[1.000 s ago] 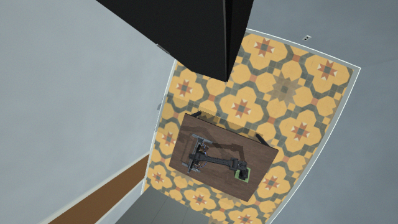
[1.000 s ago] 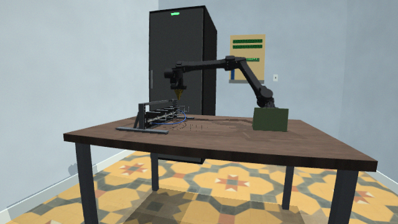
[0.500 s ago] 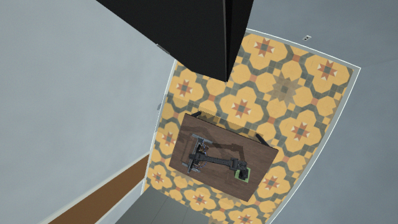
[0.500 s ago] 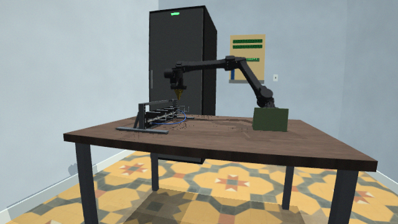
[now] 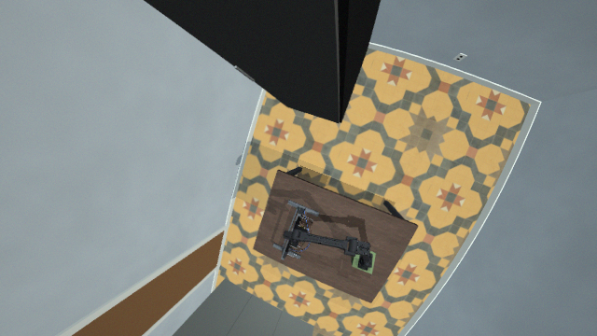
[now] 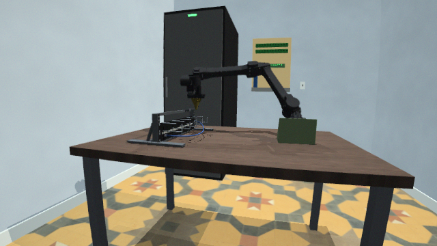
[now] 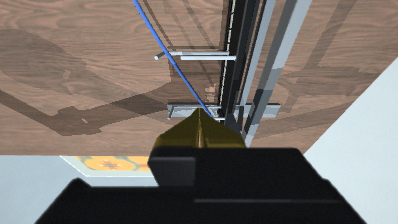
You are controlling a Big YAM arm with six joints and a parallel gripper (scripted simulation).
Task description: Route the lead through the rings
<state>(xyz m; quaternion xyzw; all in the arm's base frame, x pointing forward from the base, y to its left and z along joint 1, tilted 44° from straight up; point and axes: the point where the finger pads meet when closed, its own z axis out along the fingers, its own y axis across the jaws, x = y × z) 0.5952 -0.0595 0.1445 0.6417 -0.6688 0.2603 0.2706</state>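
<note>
The rack lies 15 cm to the left of my hand, 8 cm below it and 7 cm ahead of it.
</note>
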